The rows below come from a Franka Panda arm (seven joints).
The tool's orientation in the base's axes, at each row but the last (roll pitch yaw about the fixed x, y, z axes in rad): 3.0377 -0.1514 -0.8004; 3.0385 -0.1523 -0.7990; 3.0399 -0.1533 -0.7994; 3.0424 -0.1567 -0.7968; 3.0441 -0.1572 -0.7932; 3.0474 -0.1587 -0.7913; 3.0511 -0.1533 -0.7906; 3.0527 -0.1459 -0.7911; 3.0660 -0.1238 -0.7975
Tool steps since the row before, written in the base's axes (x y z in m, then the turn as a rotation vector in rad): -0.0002 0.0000 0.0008 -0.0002 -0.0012 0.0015; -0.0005 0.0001 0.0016 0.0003 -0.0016 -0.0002; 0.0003 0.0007 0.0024 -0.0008 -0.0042 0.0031; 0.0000 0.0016 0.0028 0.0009 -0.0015 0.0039; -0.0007 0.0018 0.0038 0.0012 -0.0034 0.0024; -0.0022 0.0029 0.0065 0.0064 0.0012 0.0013; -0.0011 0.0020 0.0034 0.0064 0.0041 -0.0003; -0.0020 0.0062 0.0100 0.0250 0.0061 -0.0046; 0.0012 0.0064 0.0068 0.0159 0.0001 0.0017
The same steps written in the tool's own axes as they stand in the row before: 0.0000 0.0002 -0.0008 0.0009 0.0011 -0.0013; -0.0002 0.0005 -0.0016 0.0013 0.0009 0.0005; 0.0001 -0.0005 -0.0025 0.0029 0.0038 -0.0023; -0.0007 -0.0008 -0.0030 0.0023 0.0008 -0.0035; -0.0012 -0.0004 -0.0041 0.0036 0.0017 -0.0017; -0.0025 0.0002 -0.0070 0.0038 -0.0053 -0.0012; -0.0017 -0.0003 -0.0037 0.0015 -0.0075 -0.0001; -0.0043 -0.0020 -0.0110 0.0124 -0.0226 0.0045; -0.0029 -0.0048 -0.0076 0.0112 -0.0114 -0.0012
